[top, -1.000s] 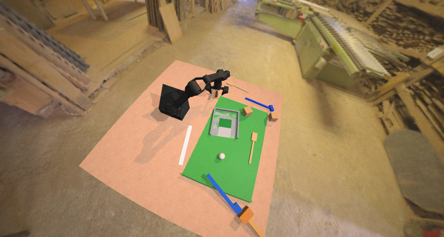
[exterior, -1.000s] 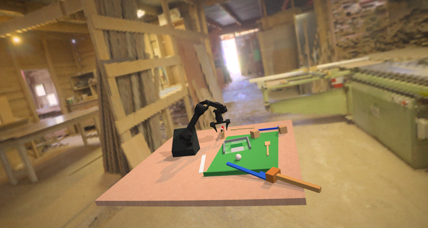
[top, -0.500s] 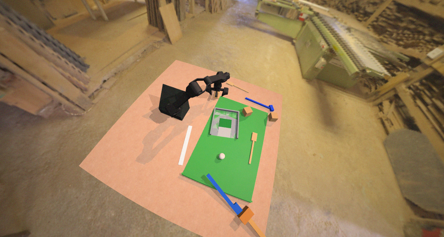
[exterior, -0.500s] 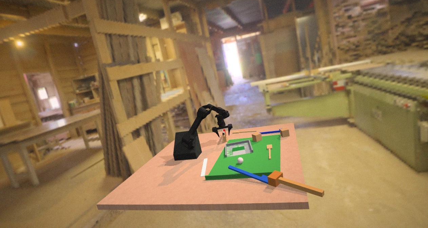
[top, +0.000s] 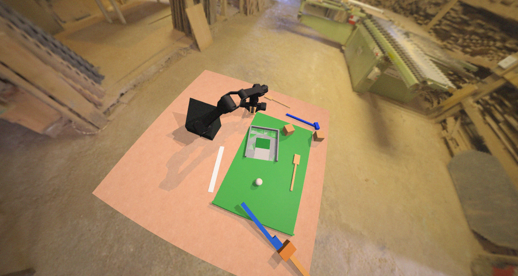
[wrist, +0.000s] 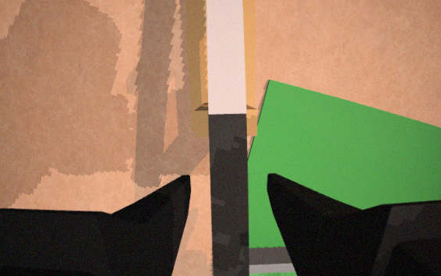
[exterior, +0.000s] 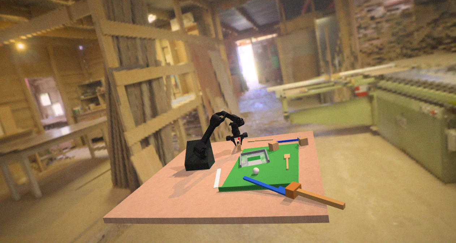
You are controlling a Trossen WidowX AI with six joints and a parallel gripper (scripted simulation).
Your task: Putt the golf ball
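Now: gripper tip 50 mm past the white strip, 470 mm to the left of it and 60 mm above it. Also, from my gripper tip: blue putter: 400 mm ahead, 130 mm to the left, 40 mm below; then white golf ball: 230 mm ahead, 460 mm to the right, 30 mm below; then green mat: 260 mm ahead, 300 mm to the right, 60 mm below.
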